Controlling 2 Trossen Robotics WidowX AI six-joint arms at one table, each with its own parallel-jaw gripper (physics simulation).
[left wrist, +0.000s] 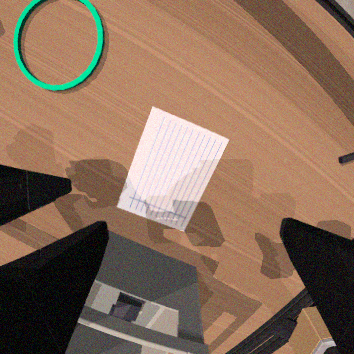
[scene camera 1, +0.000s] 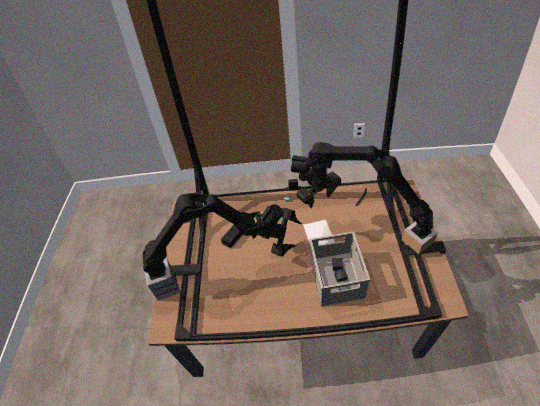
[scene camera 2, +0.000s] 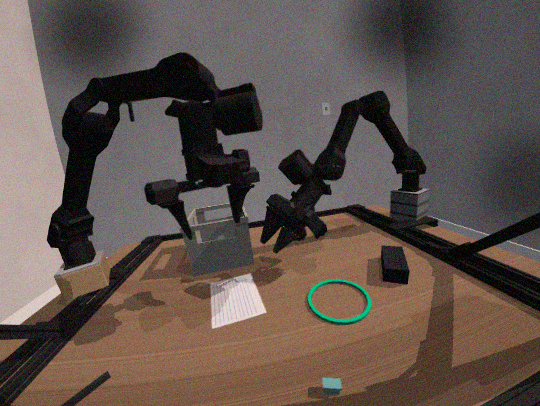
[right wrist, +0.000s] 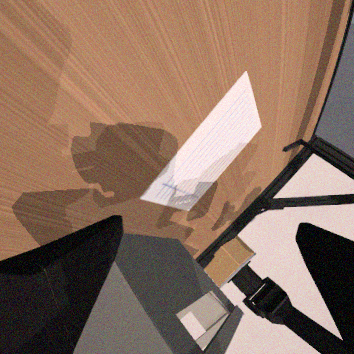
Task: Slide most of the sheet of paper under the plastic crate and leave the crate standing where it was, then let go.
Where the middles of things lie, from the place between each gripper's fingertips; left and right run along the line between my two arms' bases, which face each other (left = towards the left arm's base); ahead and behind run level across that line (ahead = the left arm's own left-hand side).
My right hand is 100 mm to the right of the white lined sheet of paper (scene camera 2: pixel 236 299), 80 mm above it and 40 mm past it. Round my right hand: grey plastic crate (scene camera 2: pixel 206 255): 190 mm ahead, 120 mm to the left, 10 mm below.
Now: the white lined sheet of paper 170 mm below my left hand, 30 mm ahead of it and 10 mm to the right of it. The rest, counted from my left hand: grey plastic crate: 260 mm ahead, 100 mm below, 10 mm to the left.
